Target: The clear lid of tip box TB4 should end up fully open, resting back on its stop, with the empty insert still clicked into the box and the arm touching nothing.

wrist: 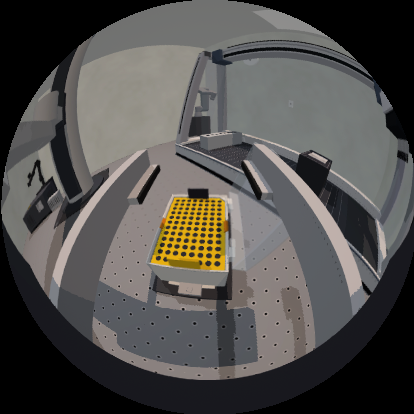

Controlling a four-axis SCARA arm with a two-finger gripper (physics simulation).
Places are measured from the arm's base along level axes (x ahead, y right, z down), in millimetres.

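Where they show: gripper, fingertip midpoint: (199, 154); arm's base, link origin: (82, 194).
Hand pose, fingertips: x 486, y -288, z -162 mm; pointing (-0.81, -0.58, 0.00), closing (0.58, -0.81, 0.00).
Things, the pixels of their top centre, and the offset from my fingertips. "spot": a spot on its surface instead. Level surfaces: height alone.
- tip box, surface spot: (190, 276) spot: dx +31, dy +43, dz +110 mm
- yellow insert, top centre: (190, 215) dx -16, dy +6, dz +75 mm
- clear lid, surface spot: (241, 225) spot: dx +25, dy -36, dz +86 mm
- dark base, surface spot: (165, 287) spot: dx +15, dy +78, dz +141 mm
- perforated table, surface height: dz +149 mm
- dark block, surface spot: (198, 192) spot: dx -56, dy -31, dz +81 mm
- black bin, surface spot: (313, 167) spot: dx +47, dy -227, dz +44 mm
- dark instrument, surface spot: (36, 215) spot: dx -521, dy +669, dz +101 mm
The tip box (190, 276) has pale walls and stands below and between the fingers in the wrist view. The yellow insert (194, 232), full of dark round holes, sits level inside its rim, with orange clips at both sides. The clear lid (241, 225) shows faintly as a see-through panel along the box's right side, swung off the top; its exact angle and whether it rests on its stop are hard to tell. The box's label is not readable. My gripper (199, 154) is shut with nothing held; its fingertips show above the box's far end, and no contact is visible.
A dark base (165, 287) lies under the box on the perforated table (150, 327). A dark block (198, 192) stands at the box's far edge. At the right is a framed deck with a pale block (220, 140) and a black bin (313, 167). A dark instrument (36, 215) stands far left.
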